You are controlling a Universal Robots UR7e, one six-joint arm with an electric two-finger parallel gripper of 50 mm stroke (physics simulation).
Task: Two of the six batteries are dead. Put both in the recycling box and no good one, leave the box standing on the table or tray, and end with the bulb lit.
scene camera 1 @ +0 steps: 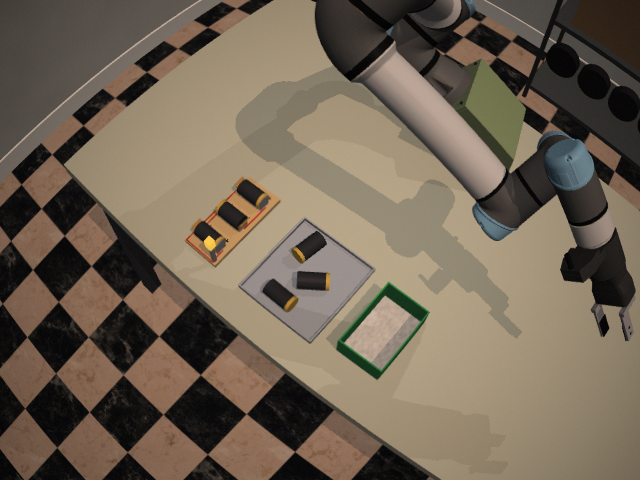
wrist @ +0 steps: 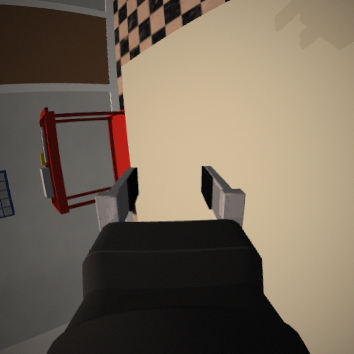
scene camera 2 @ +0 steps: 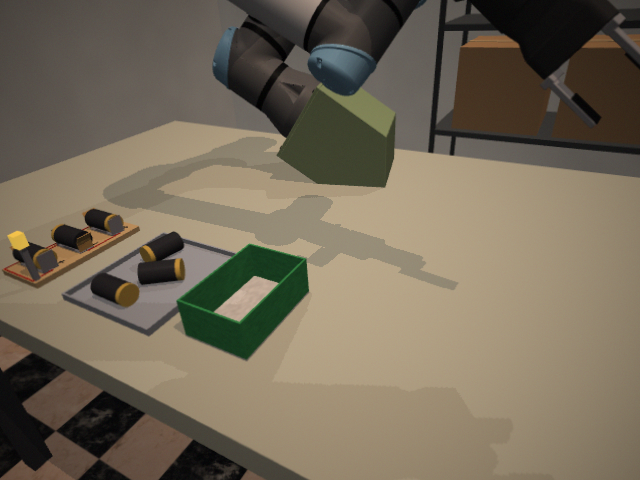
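Where they show: gripper, fingertip midpoint: (scene camera 1: 617, 334) (wrist: 169, 179) (scene camera 2: 625, 101); arm's base, link origin: (scene camera 1: 447, 92) (scene camera 2: 306, 111).
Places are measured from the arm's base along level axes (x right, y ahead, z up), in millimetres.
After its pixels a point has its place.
Three black batteries with gold ends (scene camera 1: 251, 192) @(x 265, y 398, z -93 mm) (scene camera 1: 232, 214) @(x 271, y 461, z -92 mm) (scene camera 1: 207, 231) @(x 295, y 519, z -91 mm) (scene camera 2: 101, 219) @(x 256, y 406, z -96 mm) (scene camera 2: 69, 235) @(x 265, y 469, z -95 mm) sit in holders on the wooden board (scene camera 1: 232, 240) @(x 252, y 497, z -126 mm). The bulb (scene camera 1: 209, 242) @(x 259, y 555, z -45 mm) (scene camera 2: 18, 240) @(x 254, y 556, z -52 mm) at the board's near end is bright yellow. Three more batteries (scene camera 1: 310, 245) @(x 104, y 442, z -100 mm) (scene camera 1: 311, 280) @(x 67, y 506, z -100 mm) (scene camera 1: 279, 294) @(x 105, y 560, z -100 mm) (scene camera 2: 164, 246) @(x 96, y 446, z -106 mm) (scene camera 2: 159, 271) @(x 59, y 510, z -107 mm) (scene camera 2: 111, 288) @(x 96, y 568, z -103 mm) lie apart on the grey tray (scene camera 1: 341, 299) @(x 4, y 499, z -134 mm) (scene camera 2: 155, 310) @(x 35, y 564, z -134 mm). The green recycling box (scene camera 1: 359, 359) @(x -86, y 605, z -93 mm) (scene camera 2: 214, 325) @(x -93, y 606, z -95 mm) stands on the table beside the tray, with no battery visible inside. My gripper (scene camera 1: 615, 333) @(x -491, y 451, z 142 mm) (wrist: 169, 179) @(x -491, y 451, z 142 mm) is open and empty, raised far right of the box.
A green angular block (scene camera 1: 493, 113) @(x -117, y 24, z 30 mm) (scene camera 2: 341, 144) @(x -105, y 83, z -43 mm) stands by the arm's base. A dark shelf rack (scene camera 1: 542, 49) (scene camera 2: 437, 77) stands behind the table (scene camera 2: 465, 232) @(x -372, y 236, z -137 mm). A red cart (wrist: 120, 145) shows beyond the table's edge in the wrist view.
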